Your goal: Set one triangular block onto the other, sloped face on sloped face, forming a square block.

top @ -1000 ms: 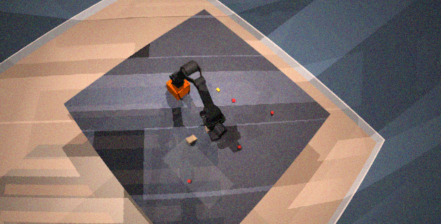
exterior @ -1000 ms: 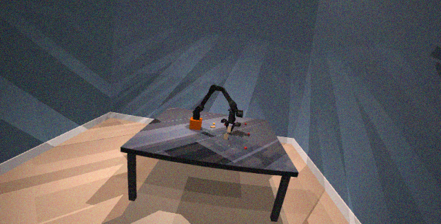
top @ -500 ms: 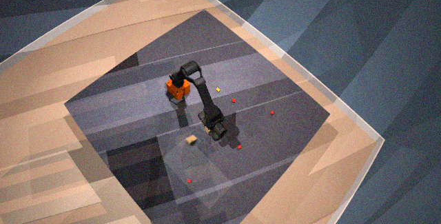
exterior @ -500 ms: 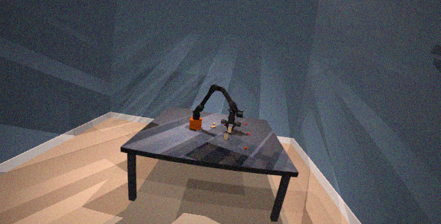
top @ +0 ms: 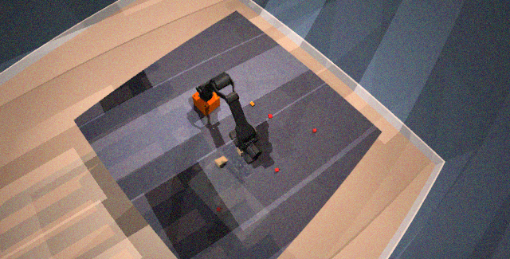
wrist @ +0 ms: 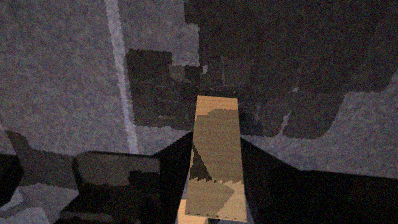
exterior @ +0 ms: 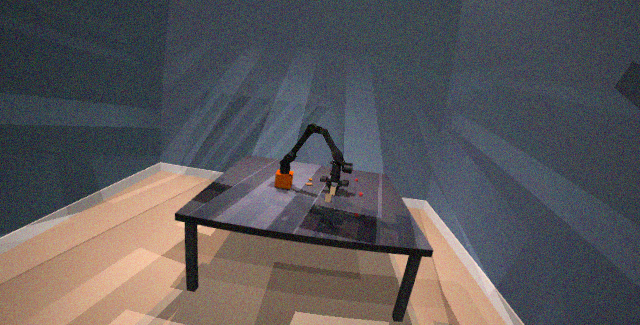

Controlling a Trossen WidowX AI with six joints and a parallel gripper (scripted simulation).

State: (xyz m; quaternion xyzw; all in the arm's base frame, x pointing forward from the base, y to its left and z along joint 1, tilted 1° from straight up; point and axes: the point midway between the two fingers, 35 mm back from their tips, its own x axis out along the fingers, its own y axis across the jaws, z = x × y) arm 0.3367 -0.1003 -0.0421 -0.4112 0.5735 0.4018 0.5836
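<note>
My gripper tip is 10 mm to the left of the tan triangular block and 10 mm below it. Round my gripper tip: small tan piece (160 mm to the left, 150 mm behind, 10 mm below).
</note>
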